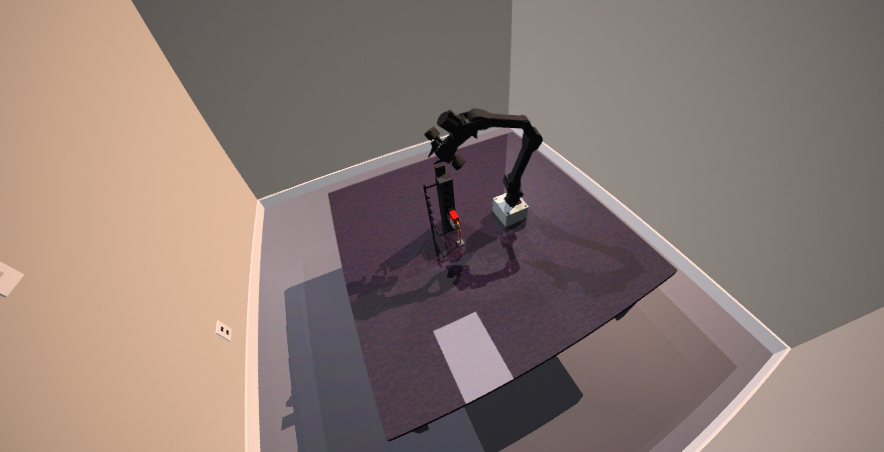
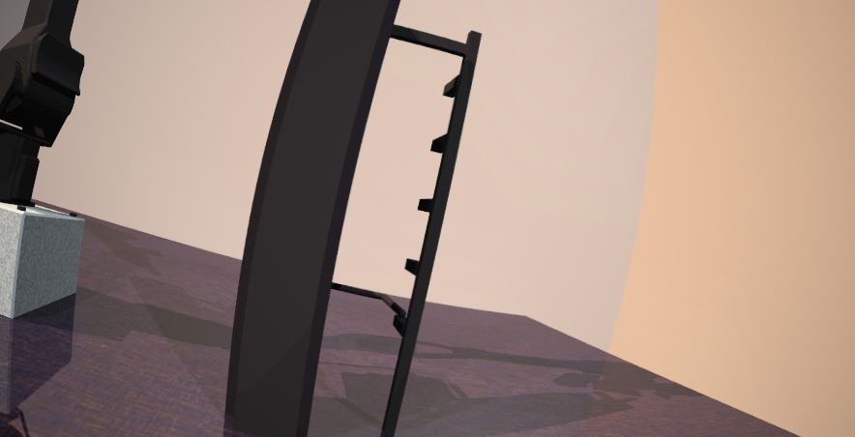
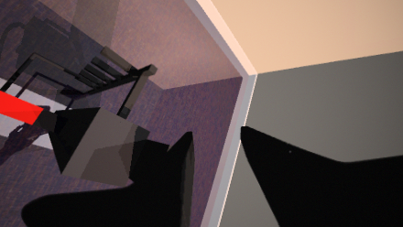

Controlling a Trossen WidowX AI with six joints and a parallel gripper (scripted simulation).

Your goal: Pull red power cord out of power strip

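My gripper tip is now 24 cm above the red plug, 9 cm to the right of it and 3 cm past it.
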